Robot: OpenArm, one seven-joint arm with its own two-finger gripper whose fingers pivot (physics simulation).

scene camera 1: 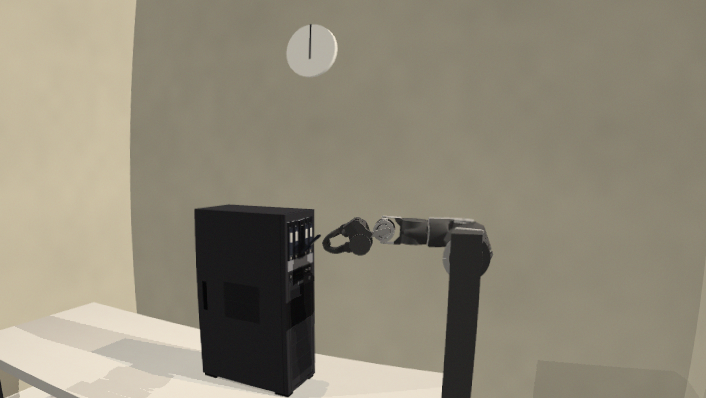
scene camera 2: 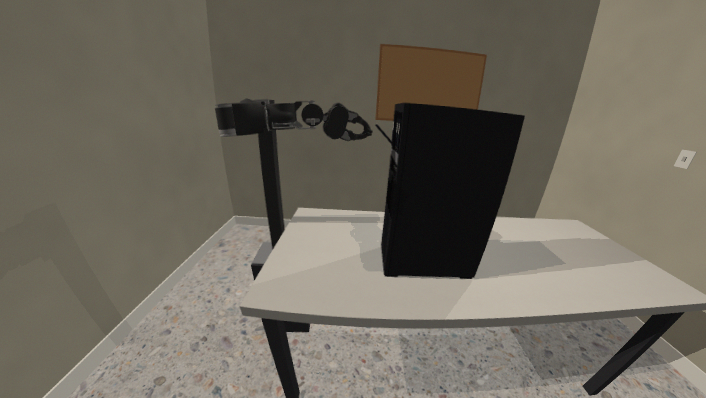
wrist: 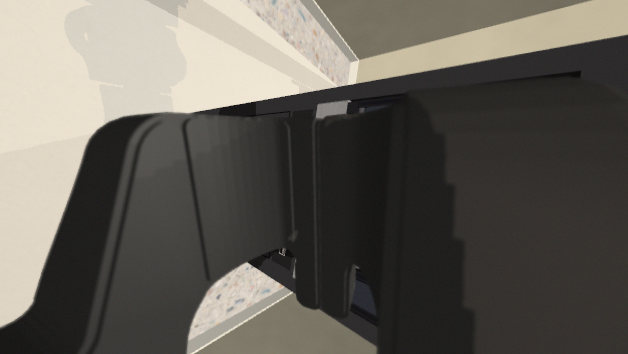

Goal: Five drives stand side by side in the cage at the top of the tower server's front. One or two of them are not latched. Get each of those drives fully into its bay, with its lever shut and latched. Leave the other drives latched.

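Note:
The black tower server (scene camera 1: 245, 290) (scene camera 2: 450, 200) (wrist: 380, 87) stands upright. Its drives (scene camera 1: 296, 237) sit side by side at the top front, with pale labels. One lever (scene camera 1: 313, 241) (scene camera 2: 384, 134) sticks out from the cage, slanting up and outward. Which drive it belongs to, and whether that drive is fully in, I cannot tell. The other levers are too small to judge. My gripper (scene camera 1: 325, 244) (scene camera 2: 371, 131) (wrist: 332, 210) is shut and empty, its fingertips a short way in front of the raised lever, apart from it. In the wrist view the fingers hide most of the cage.
The tower stands on a white table (scene camera 1: 165, 372) (scene camera 2: 310, 295). The arm's black post (scene camera 1: 465, 310) (scene camera 2: 270, 185) stands beyond the table's edge, on the side that the tower's front faces. A clock (scene camera 1: 311, 50) and a brown board (scene camera 2: 430, 80) hang on the walls.

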